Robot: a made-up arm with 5 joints.
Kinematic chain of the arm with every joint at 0, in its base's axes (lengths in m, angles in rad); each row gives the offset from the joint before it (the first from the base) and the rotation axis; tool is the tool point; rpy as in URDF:
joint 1: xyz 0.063 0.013 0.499 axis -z
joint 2: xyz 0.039 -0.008 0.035 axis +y
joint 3: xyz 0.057 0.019 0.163 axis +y
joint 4: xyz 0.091 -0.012 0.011 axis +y
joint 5: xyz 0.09 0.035 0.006 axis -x
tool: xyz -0.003 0.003 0.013 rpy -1.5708 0 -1.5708
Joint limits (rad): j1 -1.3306..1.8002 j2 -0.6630..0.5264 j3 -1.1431..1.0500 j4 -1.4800..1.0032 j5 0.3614..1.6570
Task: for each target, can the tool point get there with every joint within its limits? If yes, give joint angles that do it. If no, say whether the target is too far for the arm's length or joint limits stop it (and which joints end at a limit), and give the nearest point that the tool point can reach.
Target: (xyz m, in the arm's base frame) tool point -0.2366 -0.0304 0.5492
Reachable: no: joint limits stop it (at a limit: joint 2, joint 3, joint 4, joint 5) | nearest point -0.0739 -0.0068 0.7540 | short by 0.263 m
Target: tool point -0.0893 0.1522 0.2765
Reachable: no: joint limits stop it (at a limit: joint 1, joint 2, joint 3) | nearest point 0.0543 0.1759 0.4714 | short by 0.243 m
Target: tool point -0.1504 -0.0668 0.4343
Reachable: no: joint limits stop it (at a limit: joint 1, joint 2, joint 3, joint 5) | nearest point 0.0705 -0.1369 0.4744 | short by 0.235 m
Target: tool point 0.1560 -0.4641 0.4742
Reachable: no: too far | nearest point 0.1263 -0.3116 0.5592 | short by 0.177 m
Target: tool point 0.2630 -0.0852 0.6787
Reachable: yes | joints 0.6591 -0.3110 0.4214 0.3804 0.7194
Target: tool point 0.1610 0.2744 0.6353
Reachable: yes | joints -1.0530 0.0653 0.4970 -0.1851 0.6414
